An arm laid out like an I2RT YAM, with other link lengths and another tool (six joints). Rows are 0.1 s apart.
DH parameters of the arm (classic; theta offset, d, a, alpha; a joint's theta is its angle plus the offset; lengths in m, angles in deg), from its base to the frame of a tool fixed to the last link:
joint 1: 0 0.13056 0.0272 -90
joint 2: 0 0 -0.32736 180
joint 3: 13.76 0 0.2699 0
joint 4: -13.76 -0.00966 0.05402 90
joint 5: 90 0.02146 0 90
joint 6: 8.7 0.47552 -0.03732 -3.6
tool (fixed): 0 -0.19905 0 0
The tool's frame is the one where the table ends.
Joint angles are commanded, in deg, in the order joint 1, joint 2, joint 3, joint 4, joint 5, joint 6. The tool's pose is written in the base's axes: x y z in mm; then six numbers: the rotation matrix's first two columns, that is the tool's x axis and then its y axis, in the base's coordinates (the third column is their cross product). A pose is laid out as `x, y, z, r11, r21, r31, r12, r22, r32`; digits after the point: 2 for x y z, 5 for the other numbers.
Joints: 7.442, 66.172, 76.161, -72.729, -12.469, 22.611
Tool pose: 281.01, 131.73, 259.20, -0.26625, -0.87607, -0.40201, -0.89413, 0.38026, -0.23650
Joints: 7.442, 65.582, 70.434, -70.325, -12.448, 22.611
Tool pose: 273.26, 130.62, 228.23, -0.28495, -0.87858, -0.38327, -0.90430, 0.37900, -0.19647
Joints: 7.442, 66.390, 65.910, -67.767, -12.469, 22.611
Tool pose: 270.34, 130.34, 199.54, -0.30277, -0.88084, -0.36393, -0.91280, 0.37782, -0.15505
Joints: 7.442, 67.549, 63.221, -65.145, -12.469, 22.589
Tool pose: 273.67, 130.79, 181.73, -0.31006, -0.88199, -0.35491, -0.91602, 0.37708, -0.13683
